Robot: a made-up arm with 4 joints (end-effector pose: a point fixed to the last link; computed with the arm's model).
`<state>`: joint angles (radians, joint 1 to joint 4).
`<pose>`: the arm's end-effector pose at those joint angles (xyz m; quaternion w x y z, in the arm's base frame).
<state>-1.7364 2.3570 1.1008 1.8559</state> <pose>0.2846 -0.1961 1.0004 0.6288 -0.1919 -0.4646 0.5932</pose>
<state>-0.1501 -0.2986 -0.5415 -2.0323</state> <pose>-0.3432 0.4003 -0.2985 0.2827 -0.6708 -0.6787 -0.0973</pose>
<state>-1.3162 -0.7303 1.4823 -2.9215</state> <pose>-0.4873 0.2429 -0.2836 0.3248 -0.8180 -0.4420 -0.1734</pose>
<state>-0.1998 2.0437 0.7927 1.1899</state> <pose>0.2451 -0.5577 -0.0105 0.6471 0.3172 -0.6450 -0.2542</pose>
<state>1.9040 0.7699 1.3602 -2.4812</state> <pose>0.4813 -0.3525 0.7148 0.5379 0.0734 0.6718 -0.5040</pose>
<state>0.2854 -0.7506 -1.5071 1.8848</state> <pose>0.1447 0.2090 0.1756 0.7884 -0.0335 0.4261 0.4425</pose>
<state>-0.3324 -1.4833 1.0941 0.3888</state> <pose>-0.2373 -0.1025 -0.0409 0.5744 0.4719 0.4677 0.4781</pose>
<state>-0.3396 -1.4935 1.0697 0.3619</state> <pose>-0.2318 -0.1104 -0.0283 0.5866 0.4551 0.4616 0.4855</pose>
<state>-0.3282 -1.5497 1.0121 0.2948</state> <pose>-0.2219 -0.1288 0.0044 0.5982 0.4200 0.4469 0.5158</pose>
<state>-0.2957 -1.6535 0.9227 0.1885</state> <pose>-0.2082 -0.1572 0.0566 0.6035 0.3710 0.4155 0.5705</pose>
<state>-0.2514 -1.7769 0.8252 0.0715</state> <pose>-0.1941 -0.1909 0.1122 0.5980 0.3252 0.3675 0.6337</pose>
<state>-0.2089 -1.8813 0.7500 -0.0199</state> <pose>-0.1828 -0.2214 0.1518 0.5846 0.2970 0.3196 0.6840</pose>
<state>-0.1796 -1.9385 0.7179 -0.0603</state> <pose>-0.1762 -0.2379 0.1663 0.5716 0.2890 0.2946 0.7092</pose>
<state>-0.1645 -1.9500 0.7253 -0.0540</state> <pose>-0.1746 -0.2380 0.1608 0.5629 0.2952 0.2966 0.7128</pose>
